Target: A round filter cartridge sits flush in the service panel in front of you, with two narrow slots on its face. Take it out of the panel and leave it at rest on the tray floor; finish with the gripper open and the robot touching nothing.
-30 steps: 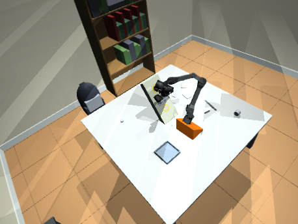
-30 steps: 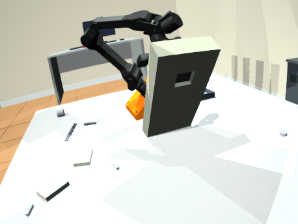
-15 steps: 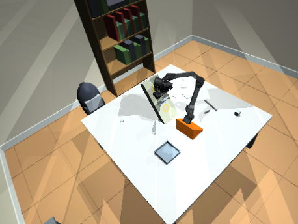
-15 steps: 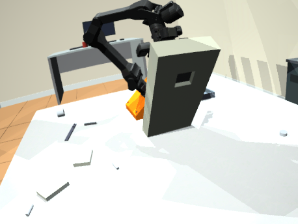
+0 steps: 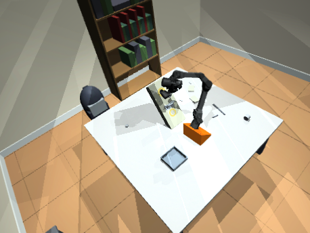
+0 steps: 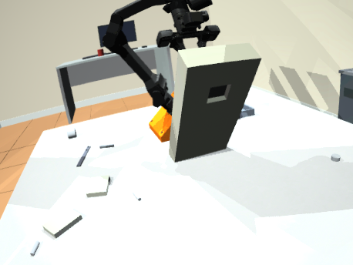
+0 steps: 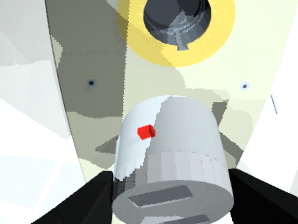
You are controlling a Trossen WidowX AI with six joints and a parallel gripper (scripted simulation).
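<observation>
My gripper tip is now 31 cm past the blue-grey tray, 28 cm to the right of it and 30 cm above it. From my gripper tip the other things lie so: round grey filter cartridge: right at my gripper tip; service panel: 7 cm ahead, 1 cm to the right, 12 cm below.
</observation>
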